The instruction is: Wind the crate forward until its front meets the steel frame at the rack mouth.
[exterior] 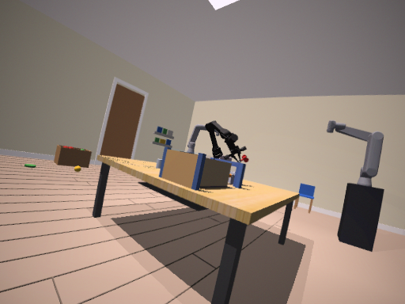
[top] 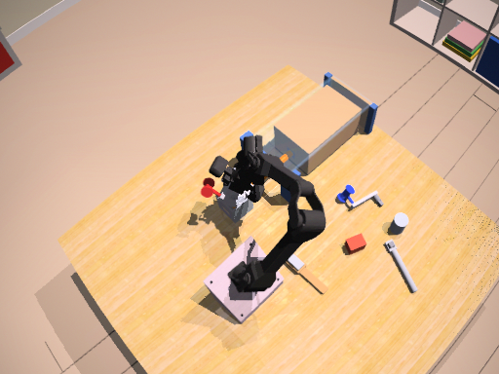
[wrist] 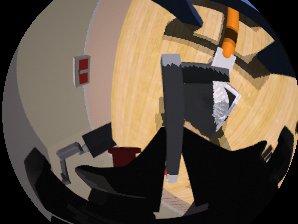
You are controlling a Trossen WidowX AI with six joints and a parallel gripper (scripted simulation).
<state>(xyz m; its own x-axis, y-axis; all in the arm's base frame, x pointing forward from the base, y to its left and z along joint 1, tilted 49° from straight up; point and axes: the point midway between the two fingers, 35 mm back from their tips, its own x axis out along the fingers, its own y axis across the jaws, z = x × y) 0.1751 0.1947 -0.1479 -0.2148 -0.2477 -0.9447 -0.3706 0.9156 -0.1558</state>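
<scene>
Right now my gripper tip is 50 mm past the red knob and 30 mm below it. The rest, counted from my gripper tip: blue steel frame 170 mm ahead, 10 mm to the right, 60 mm below; then winch 20 mm to the right, 130 mm below; then crank handle 10 mm behind, 10 mm above.
</scene>
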